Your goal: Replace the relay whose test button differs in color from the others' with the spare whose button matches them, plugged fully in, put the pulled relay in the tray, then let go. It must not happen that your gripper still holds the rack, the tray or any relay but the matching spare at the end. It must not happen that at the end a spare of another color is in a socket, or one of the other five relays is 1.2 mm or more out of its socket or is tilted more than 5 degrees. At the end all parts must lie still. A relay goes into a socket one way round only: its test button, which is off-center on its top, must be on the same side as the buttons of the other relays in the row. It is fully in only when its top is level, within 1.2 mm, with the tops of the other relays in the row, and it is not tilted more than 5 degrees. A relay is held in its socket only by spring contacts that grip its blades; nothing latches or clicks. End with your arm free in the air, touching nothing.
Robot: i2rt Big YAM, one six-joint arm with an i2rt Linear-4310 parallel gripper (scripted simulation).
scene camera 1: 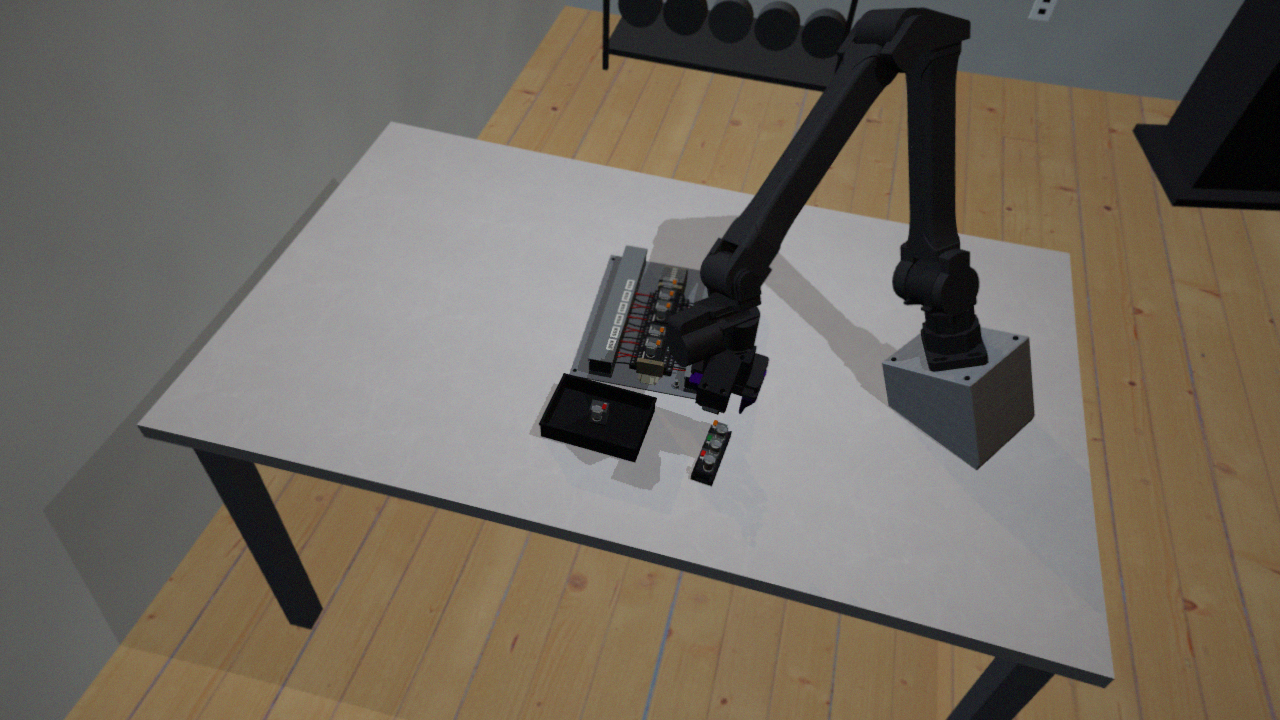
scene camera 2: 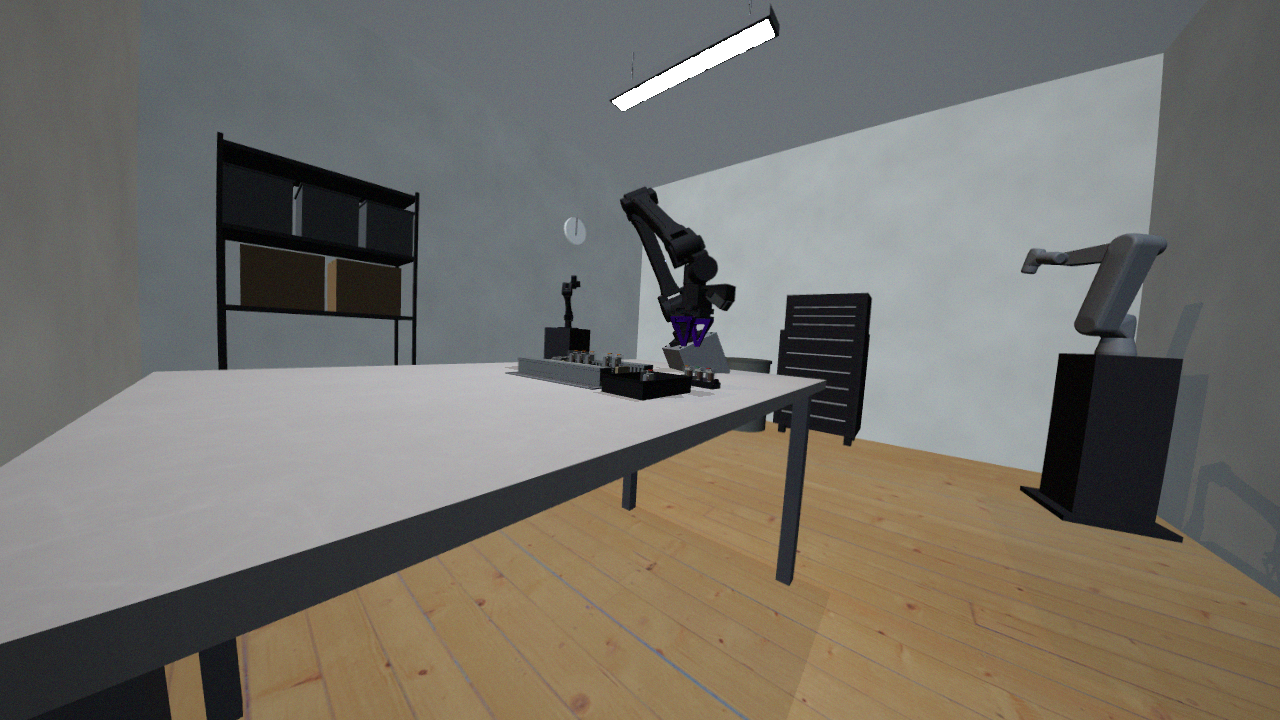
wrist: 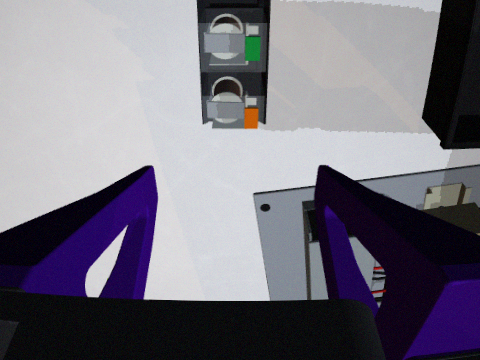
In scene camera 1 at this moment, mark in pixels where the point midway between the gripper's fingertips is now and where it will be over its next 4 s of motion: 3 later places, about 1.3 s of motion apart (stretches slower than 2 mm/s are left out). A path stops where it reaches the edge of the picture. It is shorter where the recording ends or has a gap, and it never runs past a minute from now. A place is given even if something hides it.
My gripper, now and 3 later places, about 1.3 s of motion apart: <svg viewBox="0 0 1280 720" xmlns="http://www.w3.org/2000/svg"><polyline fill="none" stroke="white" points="722,405 721,422 720,428 718,433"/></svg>
